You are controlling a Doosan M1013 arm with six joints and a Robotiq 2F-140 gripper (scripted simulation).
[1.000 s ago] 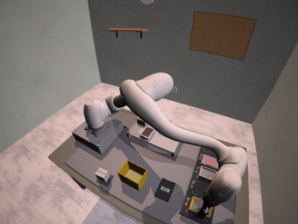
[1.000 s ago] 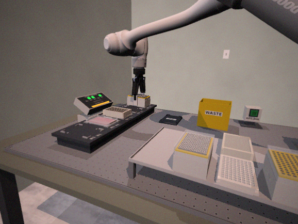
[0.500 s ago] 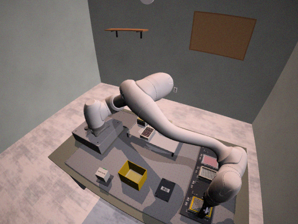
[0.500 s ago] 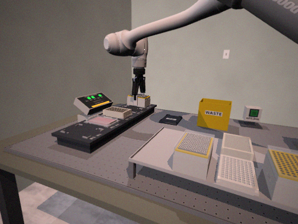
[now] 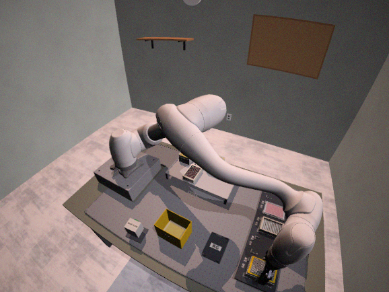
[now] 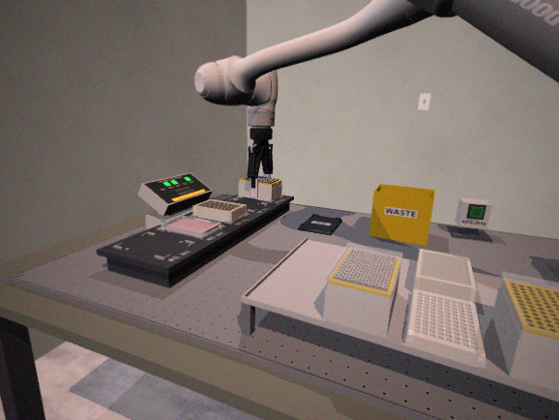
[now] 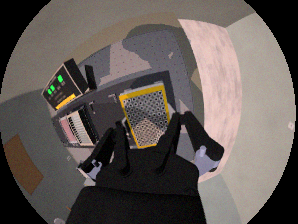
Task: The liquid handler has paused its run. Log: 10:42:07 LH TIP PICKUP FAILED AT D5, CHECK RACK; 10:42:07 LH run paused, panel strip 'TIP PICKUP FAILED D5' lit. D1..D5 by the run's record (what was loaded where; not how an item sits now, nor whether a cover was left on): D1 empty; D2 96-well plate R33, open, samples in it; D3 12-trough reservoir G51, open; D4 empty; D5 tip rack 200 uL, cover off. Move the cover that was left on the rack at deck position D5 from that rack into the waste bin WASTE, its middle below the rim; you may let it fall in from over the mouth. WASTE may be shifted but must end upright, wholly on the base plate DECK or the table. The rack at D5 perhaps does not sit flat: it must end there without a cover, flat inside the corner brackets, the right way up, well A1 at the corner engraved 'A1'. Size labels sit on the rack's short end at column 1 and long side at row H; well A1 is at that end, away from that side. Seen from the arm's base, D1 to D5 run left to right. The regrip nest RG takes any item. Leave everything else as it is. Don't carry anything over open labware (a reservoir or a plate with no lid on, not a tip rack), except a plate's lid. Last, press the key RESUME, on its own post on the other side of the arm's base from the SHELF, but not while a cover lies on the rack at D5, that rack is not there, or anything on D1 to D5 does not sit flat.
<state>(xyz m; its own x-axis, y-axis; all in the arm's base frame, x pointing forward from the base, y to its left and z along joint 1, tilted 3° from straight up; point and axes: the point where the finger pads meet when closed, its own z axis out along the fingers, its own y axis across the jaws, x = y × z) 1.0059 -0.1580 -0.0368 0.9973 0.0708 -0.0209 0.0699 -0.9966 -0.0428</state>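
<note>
Now: the tip rack 1 cm to the right of my hand, 1 cm behind it and 1 cm above it. The rest, counted from my hand: pink plate: 37 cm to the left, 3 cm below, 3 cm behind; then regrip nest: 24 cm behind, 8 cm below, 3 cm to the left; then reservoir: 25 cm to the left, 3 cm below, 2 cm behind.
</note>
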